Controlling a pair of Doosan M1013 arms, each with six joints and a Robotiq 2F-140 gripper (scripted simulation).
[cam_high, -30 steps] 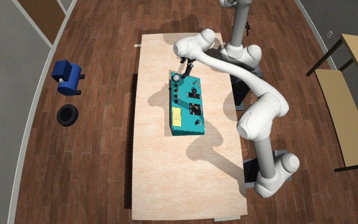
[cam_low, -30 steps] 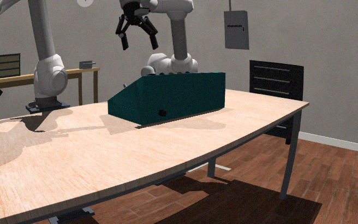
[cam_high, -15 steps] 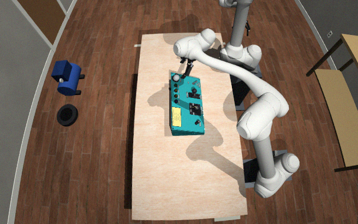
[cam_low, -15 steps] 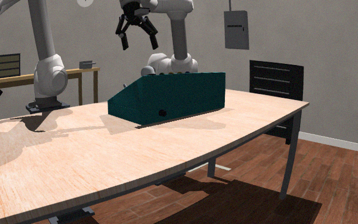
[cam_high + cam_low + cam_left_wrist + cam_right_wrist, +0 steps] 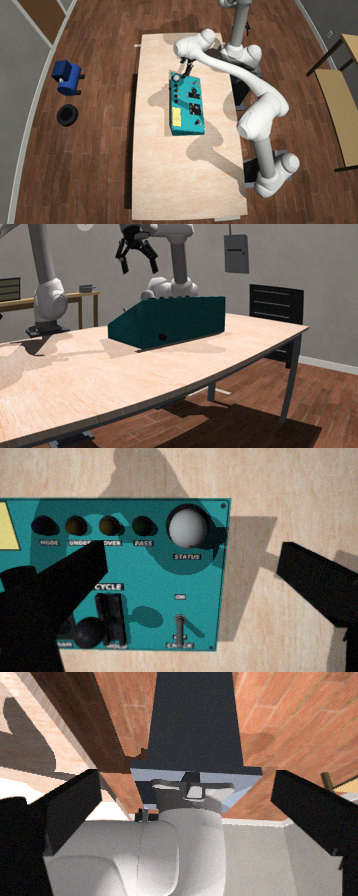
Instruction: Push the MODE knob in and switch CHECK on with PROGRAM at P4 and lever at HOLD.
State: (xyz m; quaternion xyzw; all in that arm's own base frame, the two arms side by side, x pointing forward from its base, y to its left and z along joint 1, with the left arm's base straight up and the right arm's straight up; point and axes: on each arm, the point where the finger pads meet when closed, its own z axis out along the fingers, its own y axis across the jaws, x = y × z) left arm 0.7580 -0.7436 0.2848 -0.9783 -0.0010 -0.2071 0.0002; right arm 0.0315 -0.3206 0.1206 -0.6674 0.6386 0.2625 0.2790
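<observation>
My left gripper is now 160 mm above the lever, 140 mm to the right of it and 80 mm past it. The rest, counted from my left hand: check toggle: 180 mm below, 100 mm behind, 20 mm to the left; mode knob: 380 mm to the left, 180 mm below, 70 mm behind.
</observation>
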